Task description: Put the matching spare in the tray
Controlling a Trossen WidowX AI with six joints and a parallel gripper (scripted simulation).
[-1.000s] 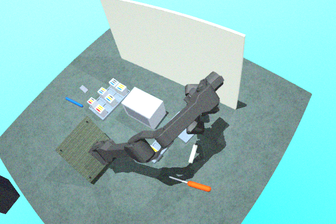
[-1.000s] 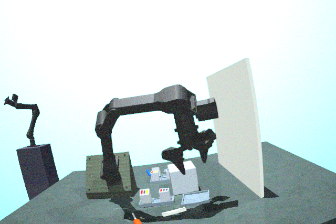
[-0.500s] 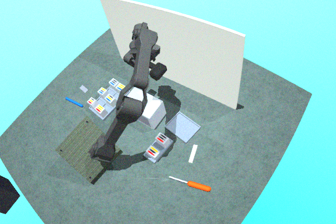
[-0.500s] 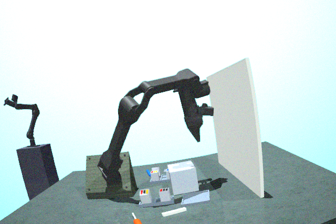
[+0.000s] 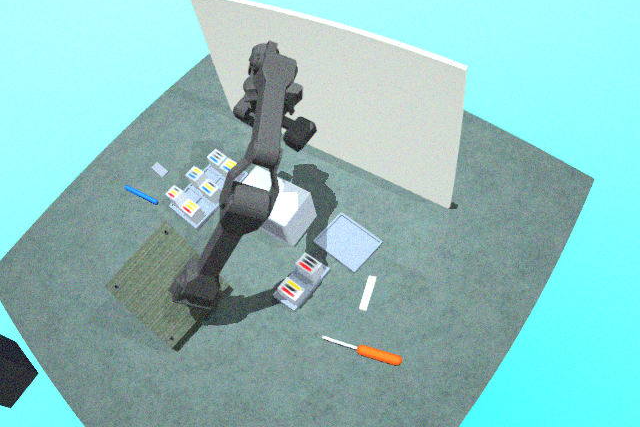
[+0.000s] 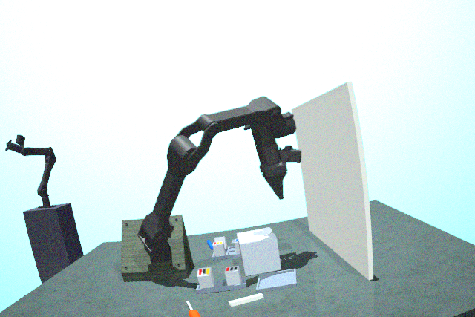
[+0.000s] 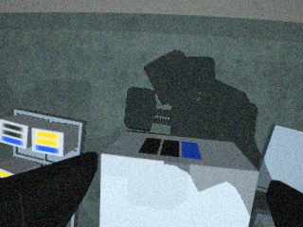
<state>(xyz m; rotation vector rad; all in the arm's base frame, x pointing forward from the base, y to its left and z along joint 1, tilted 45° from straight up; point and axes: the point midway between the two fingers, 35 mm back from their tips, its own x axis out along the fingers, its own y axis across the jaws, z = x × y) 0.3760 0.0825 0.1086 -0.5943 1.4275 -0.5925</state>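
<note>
Now: the spare 5 cm behind my gripper tip, 23 cm to the left of it and 16 cm below it. From my gripper tip the other things lie so: white panel (14 cm ahead, 3 cm above); mounted unit (8 cm behind, 1 cm to the left, 15 cm below); tray (5 cm behind, 19 cm to the right, 19 cm below).
</note>
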